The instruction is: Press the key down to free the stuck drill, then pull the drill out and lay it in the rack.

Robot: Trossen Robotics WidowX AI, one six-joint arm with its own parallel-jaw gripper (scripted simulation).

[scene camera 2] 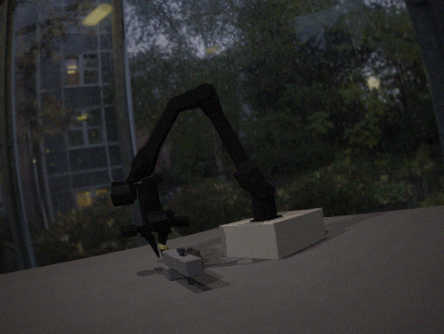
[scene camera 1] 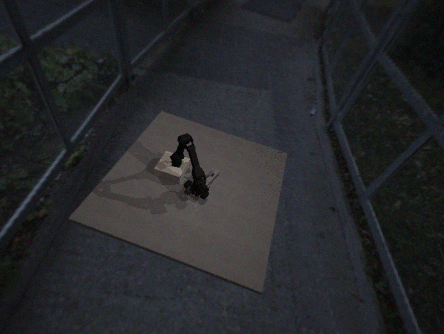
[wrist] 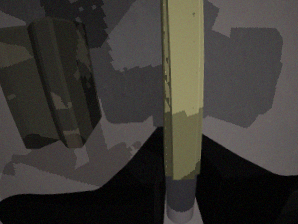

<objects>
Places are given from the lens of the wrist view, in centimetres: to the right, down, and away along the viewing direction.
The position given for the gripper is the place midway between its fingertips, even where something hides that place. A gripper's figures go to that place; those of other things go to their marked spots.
gripper (wrist: 172, 132): 1, 1, 10
olive rack (wrist: 56, 98): -5, -1, 8
</objects>
